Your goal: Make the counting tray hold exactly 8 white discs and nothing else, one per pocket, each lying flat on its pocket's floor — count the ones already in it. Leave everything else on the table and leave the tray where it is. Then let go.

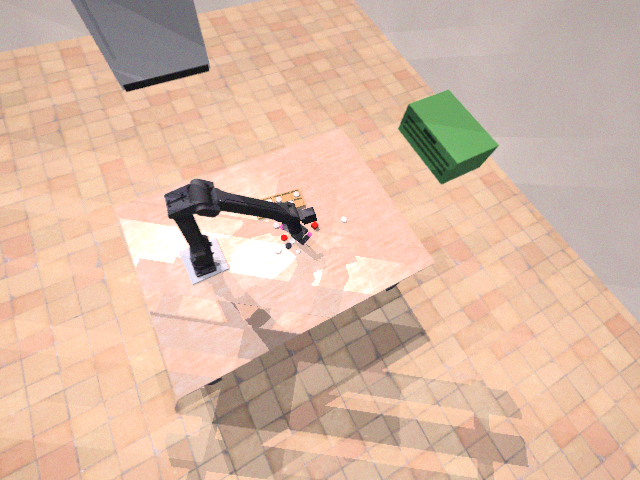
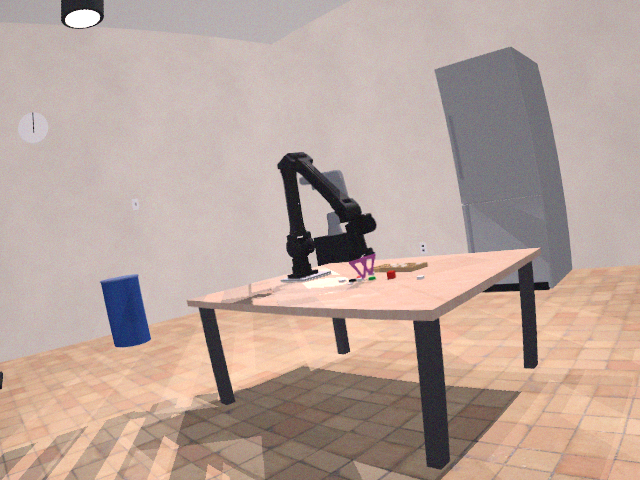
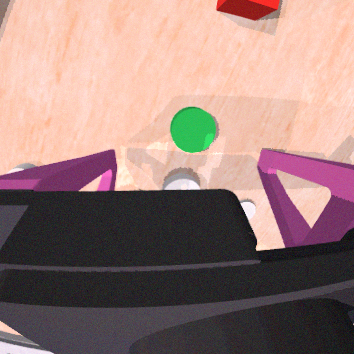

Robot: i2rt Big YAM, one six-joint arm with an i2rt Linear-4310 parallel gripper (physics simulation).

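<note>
The wooden counting tray (image 1: 303, 200) (image 2: 410, 268) holds white discs, two plain ones being a corner disc (image 1: 296, 193) and another (image 1: 279, 198); the arm hides part of it, so I cannot count them. My gripper (image 1: 295, 230) (image 2: 364, 276) (image 3: 190, 157) is open and empty, low over the table beside the tray. A white disc (image 3: 182, 181) lies between the spread fingers, partly hidden by the gripper body. A smaller-looking white piece (image 3: 247, 209) shows near the right finger. Loose white discs include a far one (image 1: 343, 219) (image 2: 420, 277) and a near one (image 1: 278, 251) (image 2: 342, 280).
A green disc (image 3: 193, 129) (image 2: 371, 277) lies just beyond the fingertips. A red block (image 3: 248, 6) (image 1: 314, 225) (image 2: 391, 274) sits farther out. A red disc (image 1: 283, 237) and a black disc (image 1: 288, 245) (image 2: 352, 280) lie on the arm-base side of the gripper.
</note>
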